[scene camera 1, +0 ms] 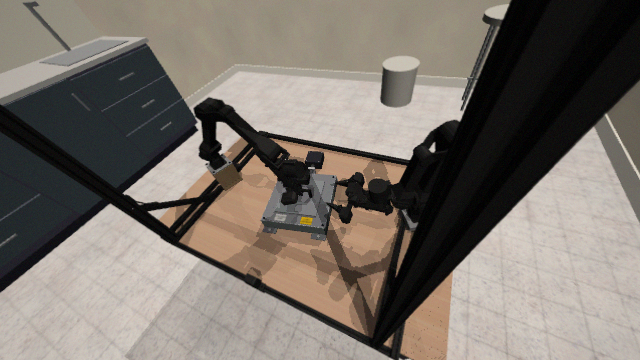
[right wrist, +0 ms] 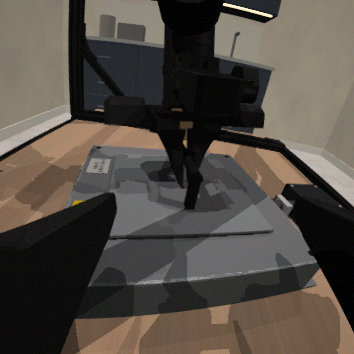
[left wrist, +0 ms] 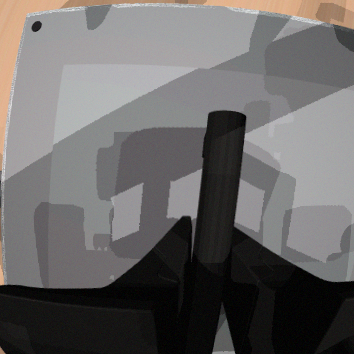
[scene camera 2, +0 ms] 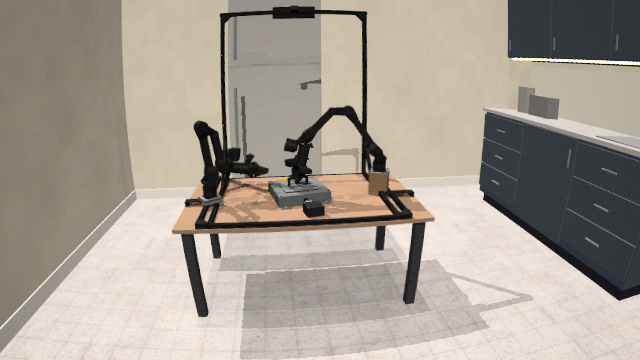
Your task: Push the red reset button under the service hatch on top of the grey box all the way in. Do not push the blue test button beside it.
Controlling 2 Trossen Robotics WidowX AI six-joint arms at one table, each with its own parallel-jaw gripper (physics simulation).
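Note:
The grey box (scene camera 1: 270, 210) (scene camera 2: 300, 198) (left wrist: 150, 40) (right wrist: 165, 257) stands on the table. Its hatch (left wrist: 85, 90) (right wrist: 235, 222) lies flat on top, with a black bar handle (left wrist: 226, 150) (right wrist: 191, 197). My left gripper (scene camera 1: 303, 194) (scene camera 2: 298, 180) (left wrist: 199, 223) (right wrist: 184, 183) points down over the box, its fingers shut on the handle. My right gripper (scene camera 1: 334, 194) (scene camera 2: 267, 171) (right wrist: 206, 203) is open and empty, level beside the box edge, facing the hatch. The red reset button and the blue test button do not show; the hatch covers the box top.
A small black block (scene camera 1: 315, 159) (scene camera 2: 313, 208) adjoins one side of the box. Yellow (scene camera 1: 306, 220) and white (scene camera 1: 280, 217) labels are on the box top. A black frame (scene camera 2: 224, 95) surrounds the table (scene camera 2: 350, 200). The left arm's tan mount block (scene camera 1: 227, 176) (scene camera 2: 378, 183) stands near the table edge.

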